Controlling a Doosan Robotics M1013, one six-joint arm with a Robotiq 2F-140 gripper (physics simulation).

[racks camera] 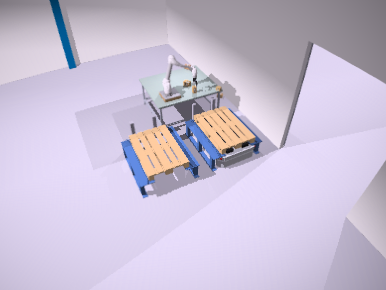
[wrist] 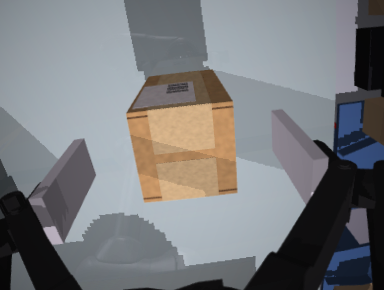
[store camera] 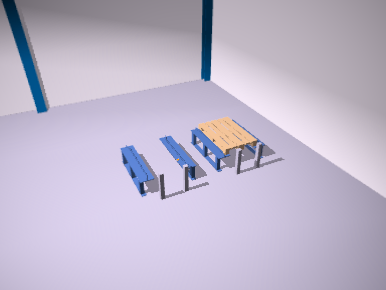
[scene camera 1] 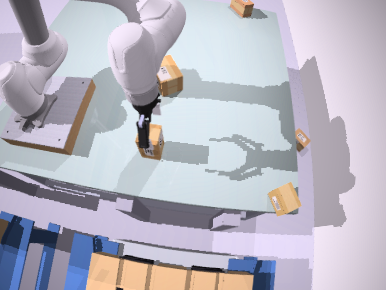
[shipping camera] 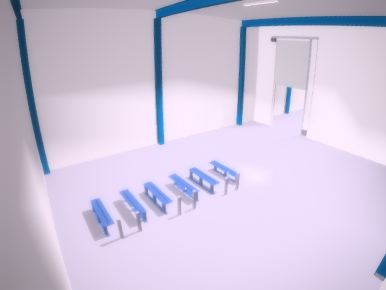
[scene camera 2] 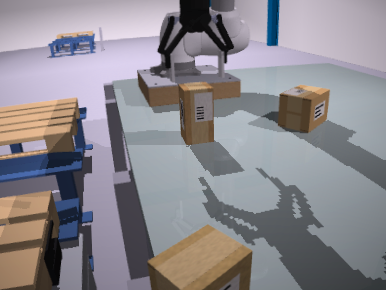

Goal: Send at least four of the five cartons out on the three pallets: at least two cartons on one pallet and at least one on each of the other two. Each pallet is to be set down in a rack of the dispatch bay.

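Pixels of known places: gripper, fingertip midpoint: (racks camera: pixel 195 85) (wrist: pixel 179 144) (scene camera 1: pixel 153 130) (scene camera 2: pixel 197 79); arm's base at its link origin: (racks camera: pixel 168 94) (scene camera 1: pixel 36 109) (scene camera 2: pixel 178 72).
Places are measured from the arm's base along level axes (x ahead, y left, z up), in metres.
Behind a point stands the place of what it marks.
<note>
My gripper (scene camera 1: pixel 143 137) (scene camera 2: pixel 197 72) @(z 0.102, x 0.633, y -0.035 m) (wrist: pixel 179 144) @(z 0.102, x 0.633, y -0.035 m) is open above an upright carton (scene camera 1: pixel 157 142) @(z 0.077, x 0.654, y -0.064 m) (scene camera 2: pixel 197 117) @(z 0.000, x 0.653, y -0.042 m) (wrist: pixel 185 150) @(z 0.078, x 0.618, y -0.038 m) on the table; its fingers are on either side in the wrist view, apart from it. A second carton (scene camera 1: pixel 171 78) @(z 0.027, x 0.616, y 0.269 m) (scene camera 2: pixel 303 109) @(z -0.008, x 0.644, y 0.282 m) stands nearby. A third carton (scene camera 1: pixel 285 199) @(z 0.002, x 1.167, y -0.155 m) (scene camera 2: pixel 200 257) @(z 0.002, x 1.183, y -0.145 m) is at the near right corner, a fourth carton (scene camera 1: pixel 243 7) @(z 0.002, x 0.892, y 1.029 m) at the far edge, and a fifth carton (scene camera 1: pixel 301 138) @(z -0.725, x 1.607, y 0.571 m) at the right edge, partly hidden. Two bare pallets (racks camera: pixel 153 146) @(z -0.336, x -0.696, y -1.164 m) (racks camera: pixel 220 125) @(z -0.317, x 0.790, y -1.086 m) rest in racks near the table; another bare pallet (store camera: pixel 220 131) @(z -0.327, x -10.321, y -2.145 m) is in the store.
In the shipping camera view, blue racks (shipping camera: pixel 102 212) @(z -0.484, x 12.737, y 0.013 m) (shipping camera: pixel 157 196) @(z -0.481, x 11.139, y 0.000 m) (shipping camera: pixel 203 179) @(z -0.507, x 9.475, y -0.185 m) hold no pallets. A grey vehicle (racks camera: pixel 237 157) @(z -0.647, x 0.864, y -1.783 m) is under the right pallet. The arm's base plate (scene camera 1: pixel 75 112) @(z -0.002, x 0.229, y 0.024 m) (scene camera 2: pixel 155 82) @(z 0.002, x 0.180, y -0.119 m) is on the table. Posts (store camera: pixel 238 161) @(z -0.493, x -10.264, y -1.173 m) stand by the store racks.
</note>
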